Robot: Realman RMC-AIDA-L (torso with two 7-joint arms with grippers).
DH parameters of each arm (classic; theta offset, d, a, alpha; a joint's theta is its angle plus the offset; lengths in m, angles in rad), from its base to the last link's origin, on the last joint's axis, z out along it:
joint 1: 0 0.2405 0 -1.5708
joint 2: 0 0 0 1.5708
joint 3: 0 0.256 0 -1.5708
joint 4: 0 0 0 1.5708
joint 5: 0 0.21 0 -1.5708
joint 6: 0 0 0 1.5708
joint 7: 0 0.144 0 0
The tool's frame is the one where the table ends.
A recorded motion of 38 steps. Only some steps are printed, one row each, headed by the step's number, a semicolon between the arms.
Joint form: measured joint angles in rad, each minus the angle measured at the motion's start. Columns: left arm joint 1, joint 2, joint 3, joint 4, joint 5, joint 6, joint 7; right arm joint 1, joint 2, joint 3, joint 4, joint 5, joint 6, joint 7.
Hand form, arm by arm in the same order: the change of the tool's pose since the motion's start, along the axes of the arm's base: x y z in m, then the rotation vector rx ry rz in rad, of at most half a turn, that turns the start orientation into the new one. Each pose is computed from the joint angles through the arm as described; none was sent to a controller.
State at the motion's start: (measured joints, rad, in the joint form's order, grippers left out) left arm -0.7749 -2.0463 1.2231 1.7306 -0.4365 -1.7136 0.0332; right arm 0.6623 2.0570 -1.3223 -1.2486 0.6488 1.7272 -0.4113
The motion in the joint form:
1: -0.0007 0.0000 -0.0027 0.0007 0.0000 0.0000 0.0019; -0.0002 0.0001 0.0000 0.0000 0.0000 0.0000 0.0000
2: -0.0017 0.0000 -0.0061 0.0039 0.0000 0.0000 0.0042; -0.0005 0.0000 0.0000 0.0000 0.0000 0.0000 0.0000
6: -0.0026 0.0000 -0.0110 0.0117 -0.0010 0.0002 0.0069; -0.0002 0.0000 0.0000 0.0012 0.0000 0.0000 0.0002
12: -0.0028 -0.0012 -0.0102 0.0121 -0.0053 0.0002 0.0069; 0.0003 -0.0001 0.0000 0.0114 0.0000 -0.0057 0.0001
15: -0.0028 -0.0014 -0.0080 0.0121 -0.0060 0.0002 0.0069; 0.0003 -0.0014 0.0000 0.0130 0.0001 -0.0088 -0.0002
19: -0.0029 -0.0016 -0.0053 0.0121 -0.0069 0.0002 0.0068; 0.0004 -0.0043 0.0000 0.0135 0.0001 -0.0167 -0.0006
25: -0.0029 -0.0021 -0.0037 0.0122 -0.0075 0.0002 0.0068; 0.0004 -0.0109 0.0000 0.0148 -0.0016 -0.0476 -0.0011
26: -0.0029 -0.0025 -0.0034 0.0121 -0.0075 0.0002 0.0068; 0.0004 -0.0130 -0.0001 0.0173 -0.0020 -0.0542 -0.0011
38: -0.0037 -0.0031 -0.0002 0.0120 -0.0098 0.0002 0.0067; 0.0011 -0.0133 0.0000 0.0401 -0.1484 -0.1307 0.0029
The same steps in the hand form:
1: 0.0002 0.0002 0.0006 0.0014 -0.0007 -0.0015; 0.0000 -0.0001 0.0000 -0.0001 0.0001 -0.0002
2: 0.0009 0.0003 0.0017 0.0046 -0.0017 -0.0054; 0.0002 -0.0001 0.0000 0.0000 0.0000 -0.0005
6: 0.0024 0.0002 0.0035 0.0105 -0.0044 -0.0131; 0.0003 -0.0001 -0.0001 -0.0005 -0.0001 -0.0014
12: 0.0032 -0.0002 0.0027 0.0067 -0.0077 -0.0156; 0.0018 0.0001 -0.0012 -0.0006 0.0002 -0.0074
15: 0.0034 -0.0004 0.0021 0.0047 -0.0070 -0.0169; 0.0023 0.0007 -0.0010 0.0021 -0.0002 -0.0074
19: 0.0038 -0.0006 0.0015 0.0023 -0.0061 -0.0185; 0.0027 0.0022 -0.0001 0.0106 -0.0008 -0.0044
25: 0.0041 -0.0008 0.0009 0.0006 -0.0059 -0.0195; 0.0035 0.0075 0.0020 0.0421 -0.0012 0.0066
26: 0.0041 -0.0009 0.0007 0.0000 -0.0060 -0.0196; 0.0042 0.0086 0.0024 0.0481 -0.0021 0.0070
38: 0.0050 -0.0012 -0.0003 -0.0039 -0.0060 -0.0226; 0.0245 0.0219 0.0095 0.1395 -0.1315 0.0149

